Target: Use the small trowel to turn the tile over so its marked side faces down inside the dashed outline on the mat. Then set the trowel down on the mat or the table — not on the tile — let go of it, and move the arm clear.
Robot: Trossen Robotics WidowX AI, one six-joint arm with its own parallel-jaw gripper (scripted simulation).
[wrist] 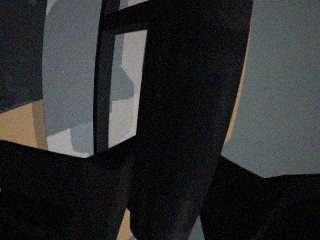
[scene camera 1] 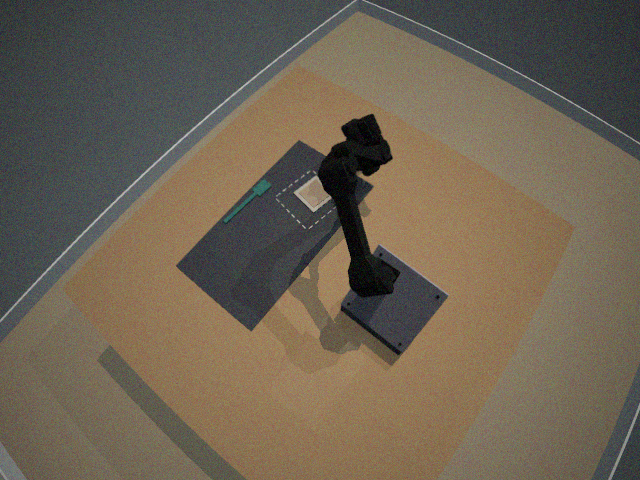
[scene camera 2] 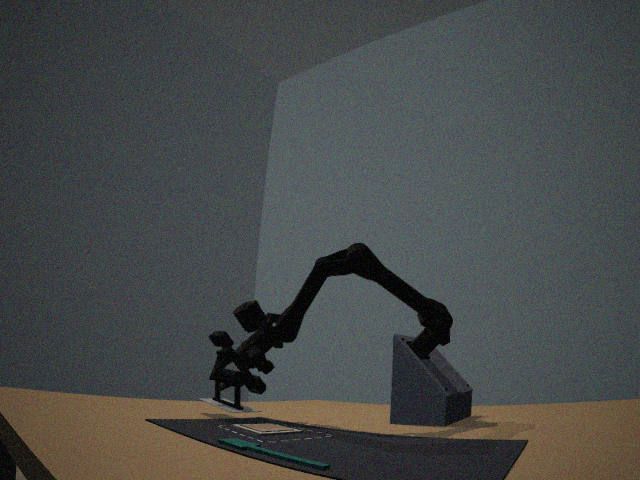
my gripper: holds a float tool (scene camera 2: 233, 378)
